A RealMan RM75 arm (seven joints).
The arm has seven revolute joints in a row. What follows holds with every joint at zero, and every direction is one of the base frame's.
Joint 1 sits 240.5 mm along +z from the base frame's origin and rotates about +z.
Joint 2 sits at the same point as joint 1 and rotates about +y.
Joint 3 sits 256 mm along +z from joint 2 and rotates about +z.
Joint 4 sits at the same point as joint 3 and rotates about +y.
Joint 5 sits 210 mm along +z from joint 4 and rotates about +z.
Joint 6 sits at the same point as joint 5 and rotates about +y.
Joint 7 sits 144 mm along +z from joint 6 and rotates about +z.
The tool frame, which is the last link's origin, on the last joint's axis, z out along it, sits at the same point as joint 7; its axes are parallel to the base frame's.
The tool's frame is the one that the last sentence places.
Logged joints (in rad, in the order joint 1, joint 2, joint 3, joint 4, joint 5, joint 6, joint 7), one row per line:
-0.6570, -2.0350, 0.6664, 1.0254, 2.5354, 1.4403, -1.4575
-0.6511, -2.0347, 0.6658, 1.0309, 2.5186, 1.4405, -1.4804
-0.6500, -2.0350, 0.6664, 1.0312, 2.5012, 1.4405, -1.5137
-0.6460, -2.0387, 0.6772, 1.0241, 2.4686, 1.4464, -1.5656
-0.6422, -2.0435, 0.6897, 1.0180, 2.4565, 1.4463, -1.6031
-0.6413, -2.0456, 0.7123, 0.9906, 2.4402, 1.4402, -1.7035
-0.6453, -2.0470, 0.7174, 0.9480, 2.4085, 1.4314, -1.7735
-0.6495, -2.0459, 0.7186, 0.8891, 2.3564, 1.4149, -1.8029
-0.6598, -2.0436, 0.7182, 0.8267, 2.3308, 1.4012, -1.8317
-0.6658, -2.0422, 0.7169, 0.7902, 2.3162, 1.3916, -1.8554
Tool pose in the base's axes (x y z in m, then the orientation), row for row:
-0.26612, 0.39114, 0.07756, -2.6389, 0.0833, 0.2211
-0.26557, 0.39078, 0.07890, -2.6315, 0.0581, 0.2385
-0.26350, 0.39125, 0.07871, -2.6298, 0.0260, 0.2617
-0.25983, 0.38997, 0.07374, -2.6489, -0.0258, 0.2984
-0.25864, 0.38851, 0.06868, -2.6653, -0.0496, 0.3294
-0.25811, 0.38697, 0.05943, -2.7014, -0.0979, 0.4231
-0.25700, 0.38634, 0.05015, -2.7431, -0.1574, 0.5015
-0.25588, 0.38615, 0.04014, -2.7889, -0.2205, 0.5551
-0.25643, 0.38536, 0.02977, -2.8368, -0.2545, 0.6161
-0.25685, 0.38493, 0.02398, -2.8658, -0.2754, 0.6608
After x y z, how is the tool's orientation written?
As angles about the fixed x, y, z axes (roll, pitch, yaw), in radians.
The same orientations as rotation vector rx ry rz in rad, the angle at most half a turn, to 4 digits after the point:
-2.6321, -0.2637, 0.1845
-2.6212, -0.2939, 0.1579
-2.6134, -0.3349, 0.1239
-2.6192, -0.4024, 0.0652
-2.6249, -0.4525, 0.0408
-2.6250, -0.5939, -0.0025
-2.6209, -0.7160, -0.0714
-2.6195, -0.8025, -0.1579
-2.6213, -0.8911, -0.2086
-2.6153, -0.9536, -0.2395

